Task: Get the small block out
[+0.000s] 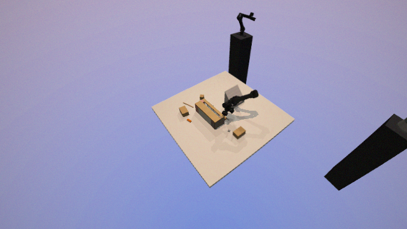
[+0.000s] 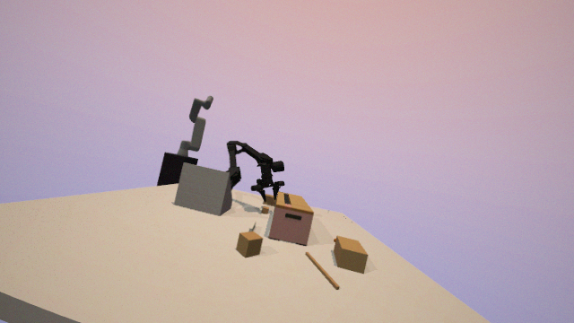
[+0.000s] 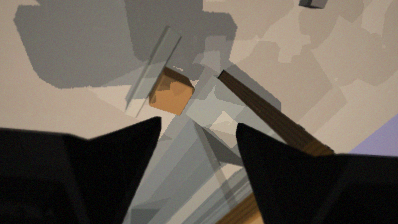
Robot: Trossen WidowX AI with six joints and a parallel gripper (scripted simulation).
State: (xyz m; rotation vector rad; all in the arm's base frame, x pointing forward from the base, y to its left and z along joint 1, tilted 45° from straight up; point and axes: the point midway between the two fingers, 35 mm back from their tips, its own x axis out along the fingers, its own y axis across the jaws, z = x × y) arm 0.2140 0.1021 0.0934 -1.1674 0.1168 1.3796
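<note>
The brown cube is 6 cm below my gripper tip, 1 cm to the right of it and 1 cm behind it. From my gripper tip the other things lie so: orange piece 36 cm ahead, 22 cm to the right, 7 cm below; then grey block 16 cm to the left, 6 cm below, 5 cm ahead; then long wooden box 14 cm to the right, 8 cm ahead, 1 cm below.
</note>
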